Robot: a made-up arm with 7 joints.
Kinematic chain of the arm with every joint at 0, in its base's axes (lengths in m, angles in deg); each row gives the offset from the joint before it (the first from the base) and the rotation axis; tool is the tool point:
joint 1: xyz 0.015 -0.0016 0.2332 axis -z
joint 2: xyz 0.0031 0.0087 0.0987 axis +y
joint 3: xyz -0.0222 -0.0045 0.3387 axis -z
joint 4: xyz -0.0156 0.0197 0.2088 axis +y
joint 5: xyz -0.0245 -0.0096 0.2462 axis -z
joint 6: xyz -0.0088 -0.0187 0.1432 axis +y
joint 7: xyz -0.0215 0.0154 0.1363 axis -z
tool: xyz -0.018 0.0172 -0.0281
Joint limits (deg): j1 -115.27..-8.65 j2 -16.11..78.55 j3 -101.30..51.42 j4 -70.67..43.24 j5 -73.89..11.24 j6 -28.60..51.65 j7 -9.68..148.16
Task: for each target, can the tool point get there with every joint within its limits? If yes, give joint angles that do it. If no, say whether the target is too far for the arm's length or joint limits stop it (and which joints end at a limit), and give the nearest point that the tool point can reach.
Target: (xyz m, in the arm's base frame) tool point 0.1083 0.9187 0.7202
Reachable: yes | joints -89.21 56.04 24.81 30.98 -1.44 9.79 123.86
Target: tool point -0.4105 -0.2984 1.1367
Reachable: yes | joints -58.71 -6.90 25.83 -48.04 -15.56 13.12 50.45
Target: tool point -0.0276 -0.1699 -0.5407
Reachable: no: joint limits stop it (at a limit: joint 1, joint 2, joint 3, joint 4, joint 6, joint 7) | nearest point 0.7064 -0.3612 0.3252 | short by 1.151 m
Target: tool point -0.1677 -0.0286 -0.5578
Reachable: no: joint limits stop it (at a limit: joint 1, joint 2, joint 4, joint 6) | nearest point -0.4249 0.7734 0.1984 | short by 1.132 m
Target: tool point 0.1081 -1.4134 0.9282
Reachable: no: too far | nearest point 0.0605 -0.6916 0.8807 | short by 0.725 m
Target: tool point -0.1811 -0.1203 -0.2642
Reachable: no: joint limits stop it (at a limit: joint 1, joint 2, joint 4, joint 6) | nearest point -0.4724 0.7476 0.2132 | short by 1.032 m
